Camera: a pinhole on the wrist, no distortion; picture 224 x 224 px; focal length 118.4 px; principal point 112.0 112.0 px. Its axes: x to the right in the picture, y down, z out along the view. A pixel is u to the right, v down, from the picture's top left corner.
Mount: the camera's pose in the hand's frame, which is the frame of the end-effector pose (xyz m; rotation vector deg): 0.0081 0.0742 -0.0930 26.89 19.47 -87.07
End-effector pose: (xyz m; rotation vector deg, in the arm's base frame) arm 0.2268 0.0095 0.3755 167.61 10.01 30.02
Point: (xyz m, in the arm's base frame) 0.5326 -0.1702 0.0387
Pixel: 22.5 162.9
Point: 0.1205 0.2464 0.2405
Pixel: 197.3 72.1
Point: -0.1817 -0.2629 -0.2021
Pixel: outside the picture
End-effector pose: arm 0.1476 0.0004 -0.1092 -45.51 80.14 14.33
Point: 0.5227 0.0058 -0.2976
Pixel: 115.2 186.2
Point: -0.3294 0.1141 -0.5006
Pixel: behind the camera
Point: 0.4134 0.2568 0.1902
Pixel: 87.6 46.2
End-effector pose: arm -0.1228 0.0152 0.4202 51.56 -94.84 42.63
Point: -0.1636 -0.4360 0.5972
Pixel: 119.7 181.2
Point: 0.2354 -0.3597 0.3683
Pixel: 203.1 108.0
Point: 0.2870 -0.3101 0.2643
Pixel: 214.3 77.5
